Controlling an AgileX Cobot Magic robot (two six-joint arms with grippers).
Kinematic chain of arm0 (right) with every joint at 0, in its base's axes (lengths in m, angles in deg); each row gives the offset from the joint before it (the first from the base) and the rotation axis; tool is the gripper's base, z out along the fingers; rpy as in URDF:
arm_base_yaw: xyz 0 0 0.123 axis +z
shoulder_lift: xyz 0 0 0 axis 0.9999 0.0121 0
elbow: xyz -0.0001 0.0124 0.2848 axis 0.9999 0.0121 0
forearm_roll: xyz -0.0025 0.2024 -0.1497 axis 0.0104 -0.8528 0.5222
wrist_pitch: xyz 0 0 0 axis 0.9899 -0.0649 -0.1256
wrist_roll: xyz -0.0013 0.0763 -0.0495 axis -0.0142 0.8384 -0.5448
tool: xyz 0 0 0 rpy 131.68 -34.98 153.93
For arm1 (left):
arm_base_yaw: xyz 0 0 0.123 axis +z
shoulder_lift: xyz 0 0 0 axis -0.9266 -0.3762 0
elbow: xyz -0.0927 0.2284 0.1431 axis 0.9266 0.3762 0
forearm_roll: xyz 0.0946 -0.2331 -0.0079 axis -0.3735 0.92 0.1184
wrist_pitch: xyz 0 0 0 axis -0.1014 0.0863 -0.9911
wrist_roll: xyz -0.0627 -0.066 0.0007 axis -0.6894 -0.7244 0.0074
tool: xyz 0 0 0 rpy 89.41 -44.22 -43.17
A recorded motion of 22 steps. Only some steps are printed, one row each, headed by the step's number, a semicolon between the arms.
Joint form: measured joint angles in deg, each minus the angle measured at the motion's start. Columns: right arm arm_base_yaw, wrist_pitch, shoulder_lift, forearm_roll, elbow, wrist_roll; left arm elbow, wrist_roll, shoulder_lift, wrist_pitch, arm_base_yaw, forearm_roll.
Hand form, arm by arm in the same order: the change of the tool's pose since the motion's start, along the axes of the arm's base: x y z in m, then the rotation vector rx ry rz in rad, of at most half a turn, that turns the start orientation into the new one. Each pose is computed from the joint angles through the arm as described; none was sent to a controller.
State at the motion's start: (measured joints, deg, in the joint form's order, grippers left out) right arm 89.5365 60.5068 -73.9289 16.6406 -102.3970 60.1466; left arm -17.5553 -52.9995 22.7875 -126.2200 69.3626 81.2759
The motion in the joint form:
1: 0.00 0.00 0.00 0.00 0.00 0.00; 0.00 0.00 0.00 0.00 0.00 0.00
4: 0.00 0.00 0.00 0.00 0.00 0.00; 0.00 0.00 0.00 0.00 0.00 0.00
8: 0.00 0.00 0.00 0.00 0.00 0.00; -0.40 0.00 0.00 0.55 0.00 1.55
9: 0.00 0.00 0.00 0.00 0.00 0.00; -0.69 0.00 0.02 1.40 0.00 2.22
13: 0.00 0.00 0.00 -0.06 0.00 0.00; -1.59 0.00 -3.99 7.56 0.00 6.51
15: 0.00 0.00 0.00 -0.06 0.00 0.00; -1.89 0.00 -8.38 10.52 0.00 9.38
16: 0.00 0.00 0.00 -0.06 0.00 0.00; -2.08 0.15 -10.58 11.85 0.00 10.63
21: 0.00 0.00 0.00 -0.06 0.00 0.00; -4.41 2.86 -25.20 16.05 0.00 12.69
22: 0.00 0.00 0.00 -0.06 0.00 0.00; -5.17 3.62 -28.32 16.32 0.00 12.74
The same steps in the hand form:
1: 0.0000 0.0000 0.0000 0.0000 0.0000 0.0000; 0.0000 0.0000 0.0000 0.0000 0.0000 0.0000
4: 0.0000 0.0000 0.0000 0.0000 0.0000 0.0000; 0.0000 0.0000 0.0000 0.0000 0.0000 0.0000
8: 0.0000 0.0000 0.0000 0.0000 0.0000 0.0000; -0.0003 -0.0022 0.0026 -0.0217 -0.0171 -0.0156
9: 0.0000 0.0000 0.0000 0.0000 0.0000 0.0000; -0.0003 -0.0031 0.0052 -0.0302 -0.0375 -0.0231
13: 0.0000 0.0001 0.0000 0.0009 0.0000 0.0005; 0.0134 -0.0085 0.0184 -0.0911 -0.0924 -0.0645
15: 0.0000 0.0001 0.0000 0.0009 0.0000 0.0005; 0.0279 -0.0115 0.0233 -0.1381 -0.0743 -0.0837
16: 0.0000 0.0001 0.0000 0.0009 0.0000 0.0005; 0.0352 -0.0127 0.0253 -0.1572 -0.0632 -0.0910
21: 0.0000 0.0001 0.0000 0.0009 0.0000 0.0005; 0.0820 -0.0134 0.0305 -0.1622 0.0764 -0.1054
22: 0.0000 0.0001 0.0000 0.0009 0.0000 0.0005; 0.0919 -0.0131 0.0306 -0.1546 0.1129 -0.1088

